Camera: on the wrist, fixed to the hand. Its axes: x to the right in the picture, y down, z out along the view.
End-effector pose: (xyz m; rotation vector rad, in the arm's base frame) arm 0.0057 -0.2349 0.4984 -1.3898 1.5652 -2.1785
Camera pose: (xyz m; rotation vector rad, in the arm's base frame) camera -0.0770 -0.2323 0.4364 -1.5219 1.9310 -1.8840
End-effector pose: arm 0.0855 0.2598 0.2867 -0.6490 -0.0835 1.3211
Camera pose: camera 0.0444 0.2504 0.1923 -0.8478 -0.3651 1.3743
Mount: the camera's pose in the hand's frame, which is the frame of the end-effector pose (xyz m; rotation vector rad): 0.0086 0.0805 -0.0643 -0.3085 -0.0969 0.0230
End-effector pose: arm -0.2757 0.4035 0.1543 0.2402 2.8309 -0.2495
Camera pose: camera -0.2859 0.4953 0.2006 0.1874 2.7195 0.1759
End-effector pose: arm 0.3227 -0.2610 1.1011 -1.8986 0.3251 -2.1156
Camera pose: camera 0.2625 -0.3406 1.0739 -2.1427 0.6826 -2.0454
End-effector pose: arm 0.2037 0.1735 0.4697 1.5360 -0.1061 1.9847
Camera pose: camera 0.1068 0.1393 0.4809 1.4322 -0.4501 1.8112
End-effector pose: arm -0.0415 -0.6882 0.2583 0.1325 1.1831 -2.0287
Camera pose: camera -0.0120 -0.6649 0.1620 -0.1024 1.4077 -1.7868
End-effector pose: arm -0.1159 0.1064 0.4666 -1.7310 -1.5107 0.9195
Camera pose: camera -0.0181 0.1035 0.4331 -1.9458 -1.7749 0.8251
